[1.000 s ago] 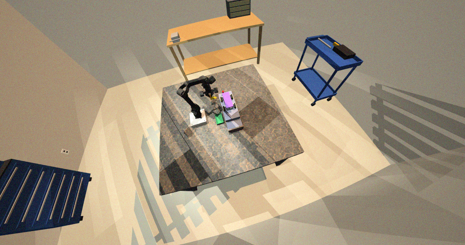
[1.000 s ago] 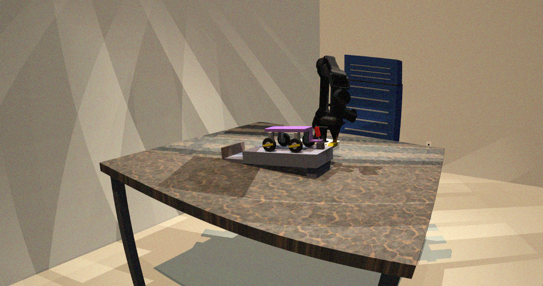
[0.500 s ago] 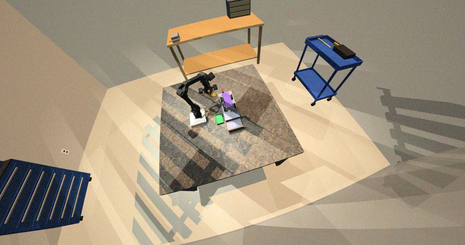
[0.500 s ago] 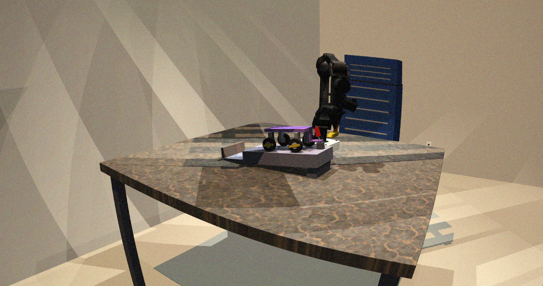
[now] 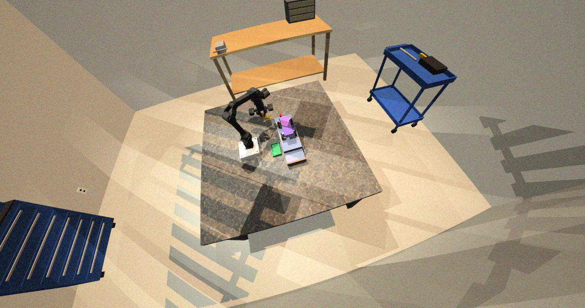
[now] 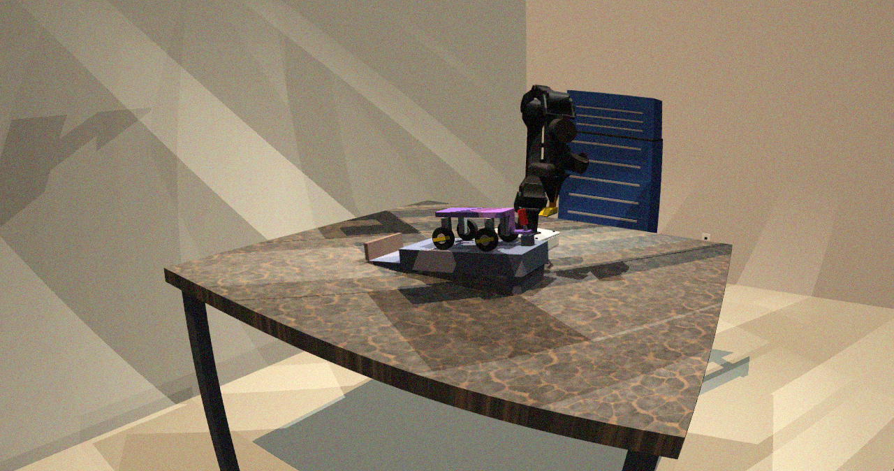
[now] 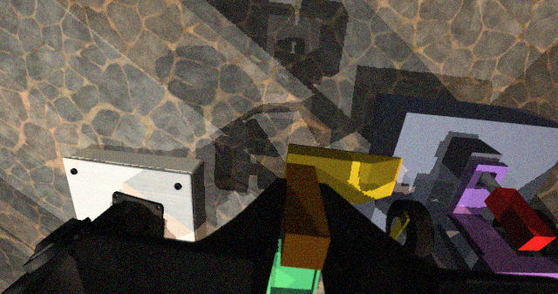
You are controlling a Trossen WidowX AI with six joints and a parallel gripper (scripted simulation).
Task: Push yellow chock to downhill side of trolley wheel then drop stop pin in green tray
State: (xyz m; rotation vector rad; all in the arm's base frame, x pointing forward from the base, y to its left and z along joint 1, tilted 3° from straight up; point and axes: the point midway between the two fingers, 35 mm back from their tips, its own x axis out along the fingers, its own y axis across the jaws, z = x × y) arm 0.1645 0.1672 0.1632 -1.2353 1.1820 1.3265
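My gripper tip is 20 mm short of the yellow chock and 10 mm above it. From my gripper tip the other things lie so: grey ramp 170 mm ahead, 120 mm below, 110 mm to the right; red-headed stop pin 140 mm ahead, 40 mm below; trolley 170 mm ahead, 110 mm to the right, 60 mm below.
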